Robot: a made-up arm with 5 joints.
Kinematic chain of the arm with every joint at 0, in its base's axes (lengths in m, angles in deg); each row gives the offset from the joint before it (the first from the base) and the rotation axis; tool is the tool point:
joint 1: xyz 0 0 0.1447 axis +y
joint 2: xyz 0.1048 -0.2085 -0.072 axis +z
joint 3: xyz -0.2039 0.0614 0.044 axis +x
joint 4: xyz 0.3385 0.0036 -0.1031 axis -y
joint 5: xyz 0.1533 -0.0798 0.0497 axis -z
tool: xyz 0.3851 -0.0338 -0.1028
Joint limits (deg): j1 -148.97..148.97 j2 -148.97..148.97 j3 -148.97..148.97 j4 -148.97..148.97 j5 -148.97..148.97
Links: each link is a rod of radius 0.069 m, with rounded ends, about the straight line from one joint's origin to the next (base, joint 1, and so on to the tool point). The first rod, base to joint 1, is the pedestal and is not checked.
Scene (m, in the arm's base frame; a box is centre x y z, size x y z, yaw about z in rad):
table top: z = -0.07
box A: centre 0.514 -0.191 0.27 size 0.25 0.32 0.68 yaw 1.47
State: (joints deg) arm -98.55 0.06 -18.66 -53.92 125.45
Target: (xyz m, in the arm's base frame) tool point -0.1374 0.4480 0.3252
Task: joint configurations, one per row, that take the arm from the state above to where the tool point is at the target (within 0.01 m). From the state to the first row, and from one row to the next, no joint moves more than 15 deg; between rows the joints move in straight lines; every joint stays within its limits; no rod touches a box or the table.
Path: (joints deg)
1: -107.09 2.02 -4.43 -59.36 120.69
2: -115.62 3.97 9.80 -64.80 115.94
3: -124.16 5.93 24.03 -70.24 111.18
4: -132.69 7.89 38.26 -75.68 106.42
5: -135.02 7.60 51.94 -75.04 100.77
6: -137.34 7.31 65.62 -74.40 95.12
7: -139.67 7.02 79.29 -73.76 89.48
8: -141.99 6.73 92.97 -73.11 83.83
9: -144.32 6.44 106.65 -72.47 78.18
10: -146.64 6.15 120.32 -71.83 72.53
11: -148.97 5.86 134.00 -71.19 66.88

